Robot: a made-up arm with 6 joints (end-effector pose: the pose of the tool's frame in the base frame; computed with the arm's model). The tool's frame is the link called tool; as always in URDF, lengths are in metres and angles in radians.
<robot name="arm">
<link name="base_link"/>
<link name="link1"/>
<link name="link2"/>
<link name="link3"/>
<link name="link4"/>
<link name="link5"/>
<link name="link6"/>
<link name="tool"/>
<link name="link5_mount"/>
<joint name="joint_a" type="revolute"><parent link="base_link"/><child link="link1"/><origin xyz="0.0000 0.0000 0.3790" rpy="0.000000 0.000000 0.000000"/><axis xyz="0 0 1"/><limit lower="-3.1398" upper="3.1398" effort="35" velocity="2.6"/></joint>
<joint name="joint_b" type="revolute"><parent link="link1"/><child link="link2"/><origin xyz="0.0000 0.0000 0.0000" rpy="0.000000 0.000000 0.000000"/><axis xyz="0 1 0"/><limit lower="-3.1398" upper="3.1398" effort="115" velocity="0.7"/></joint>
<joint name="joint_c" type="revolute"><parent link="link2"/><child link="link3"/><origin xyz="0.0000 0.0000 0.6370" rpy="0.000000 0.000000 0.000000"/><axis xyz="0 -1 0"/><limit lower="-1.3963" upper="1.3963" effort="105" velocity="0.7"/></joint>
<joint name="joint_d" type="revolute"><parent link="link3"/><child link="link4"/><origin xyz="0.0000 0.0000 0.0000" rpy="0.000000 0.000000 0.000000"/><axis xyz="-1 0 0"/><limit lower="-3.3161" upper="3.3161" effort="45" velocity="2.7"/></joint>
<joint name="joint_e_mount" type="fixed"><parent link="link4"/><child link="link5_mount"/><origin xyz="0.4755 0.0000 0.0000" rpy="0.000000 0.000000 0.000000"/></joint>
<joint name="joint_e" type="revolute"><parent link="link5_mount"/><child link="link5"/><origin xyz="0.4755 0.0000 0.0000" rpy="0.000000 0.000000 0.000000"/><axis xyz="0 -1 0"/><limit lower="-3.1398" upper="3.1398" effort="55" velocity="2.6"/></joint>
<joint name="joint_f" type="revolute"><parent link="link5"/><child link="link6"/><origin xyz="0.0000 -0.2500 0.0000" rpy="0.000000 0.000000 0.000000"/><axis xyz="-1 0 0"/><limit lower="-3.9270" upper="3.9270" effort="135" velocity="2"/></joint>
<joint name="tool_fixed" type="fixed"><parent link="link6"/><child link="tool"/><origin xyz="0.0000 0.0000 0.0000" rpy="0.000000 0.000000 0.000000"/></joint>
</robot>
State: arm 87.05 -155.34 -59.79 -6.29 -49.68 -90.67
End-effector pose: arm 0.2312 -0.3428 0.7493 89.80 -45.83 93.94
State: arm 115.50 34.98 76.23 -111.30 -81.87 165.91
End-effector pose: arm -0.6131 1.0745 1.3528 -117.15 -21.32 -146.43
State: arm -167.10 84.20 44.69 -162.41 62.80 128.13
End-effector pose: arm -1.2329 -0.5268 -0.2200 -82.70 70.90 68.11
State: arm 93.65 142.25 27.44 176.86 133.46 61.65
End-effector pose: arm -0.2493 -0.0125 -0.9936 -58.10 -68.20 -92.50
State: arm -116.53 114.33 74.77 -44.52 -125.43 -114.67
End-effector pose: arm -0.6964 -0.9958 -0.6243 -98.17 4.51 28.50
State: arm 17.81 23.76 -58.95 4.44 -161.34 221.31
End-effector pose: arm 0.4538 -0.1160 0.0212 -40.02 -64.07 -158.94
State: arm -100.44 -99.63 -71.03 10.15 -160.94 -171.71
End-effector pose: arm -0.2757 -0.1382 0.7664 4.89 47.28 84.43
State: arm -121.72 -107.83 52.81 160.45 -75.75 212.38
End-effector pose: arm 1.0055 1.1788 0.4203 177.93 51.27 89.50
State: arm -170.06 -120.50 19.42 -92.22 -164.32 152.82
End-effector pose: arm 1.1006 0.1830 0.8591 127.95 38.90 -149.76
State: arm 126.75 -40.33 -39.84 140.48 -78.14 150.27
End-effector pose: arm -0.4760 0.3152 1.0318 106.45 -49.17 54.48
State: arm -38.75 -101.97 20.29 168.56 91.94 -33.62
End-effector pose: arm -0.7612 0.9251 1.0246 -153.37 -29.62 -25.57
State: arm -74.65 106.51 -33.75 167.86 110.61 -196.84
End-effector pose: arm 0.2127 0.1485 -0.4504 -137.31 -68.23 73.29
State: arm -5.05 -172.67 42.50 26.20 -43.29 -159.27
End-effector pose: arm -0.8117 -0.1535 -0.8908 -41.96 -4.80 -167.36
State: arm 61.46 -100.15 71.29 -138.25 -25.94 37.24
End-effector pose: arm -0.9009 -1.2661 0.5729 -79.35 10.89 -135.79
